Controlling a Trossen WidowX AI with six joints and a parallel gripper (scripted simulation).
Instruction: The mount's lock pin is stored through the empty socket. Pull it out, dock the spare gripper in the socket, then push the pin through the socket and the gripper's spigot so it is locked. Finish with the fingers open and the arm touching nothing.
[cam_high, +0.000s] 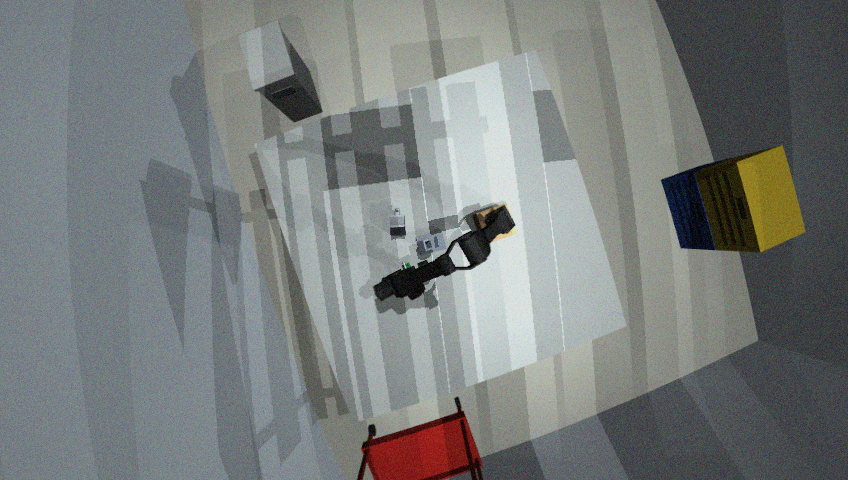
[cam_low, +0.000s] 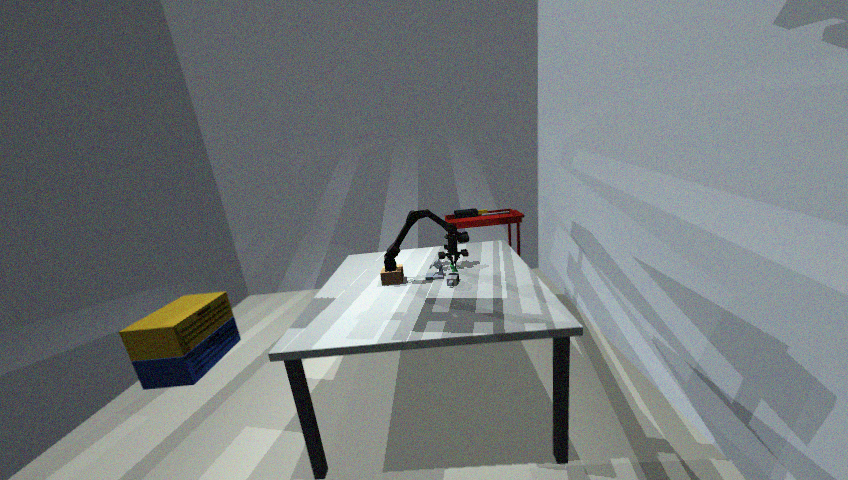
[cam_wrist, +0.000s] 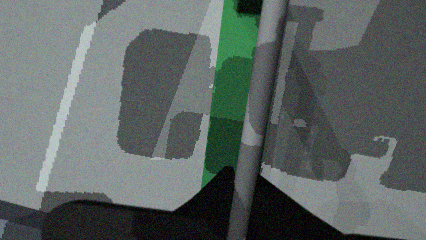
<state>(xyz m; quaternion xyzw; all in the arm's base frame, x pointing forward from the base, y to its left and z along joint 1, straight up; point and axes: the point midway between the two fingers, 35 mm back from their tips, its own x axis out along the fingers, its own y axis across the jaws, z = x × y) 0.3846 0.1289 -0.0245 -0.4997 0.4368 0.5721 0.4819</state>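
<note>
The green part lies 20 mm to the left of my gripper tip. Round my gripper tip: spare gripper 10 mm behind, 220 mm to the right; grey mount 100 mm behind, 100 mm to the right, 30 mm above.
</note>
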